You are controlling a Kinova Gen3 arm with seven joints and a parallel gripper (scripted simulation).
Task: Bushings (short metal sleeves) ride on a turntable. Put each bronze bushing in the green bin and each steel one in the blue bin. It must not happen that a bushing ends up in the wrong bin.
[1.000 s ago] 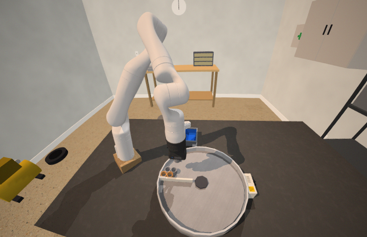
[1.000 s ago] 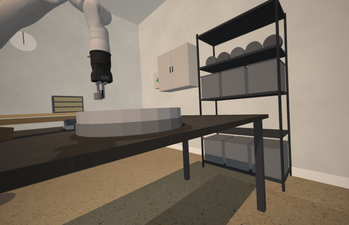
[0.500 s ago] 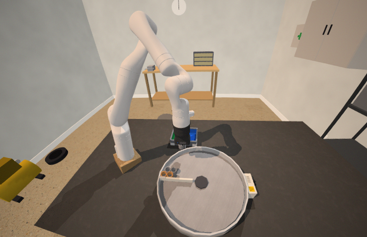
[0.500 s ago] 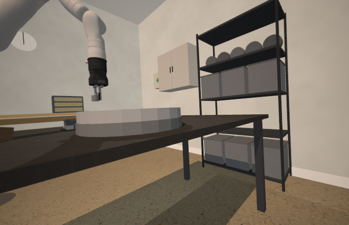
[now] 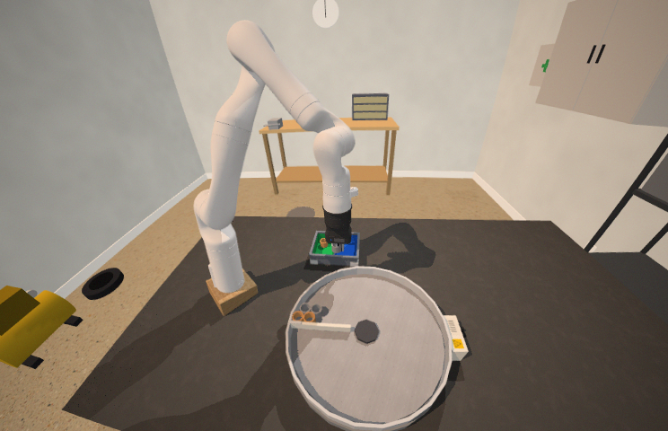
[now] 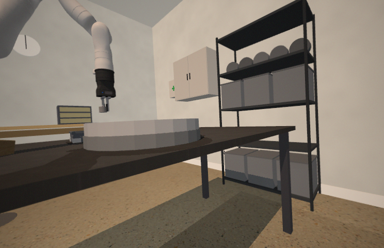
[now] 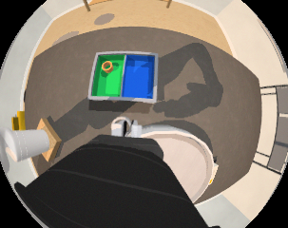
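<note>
The green bin lies 3 cm behind my hand, 13 cm to the left of it and 13 cm below it. From my hand the other things lie so: turntable (8 cm ahead, 23 cm to the right, 10 cm below).
</note>
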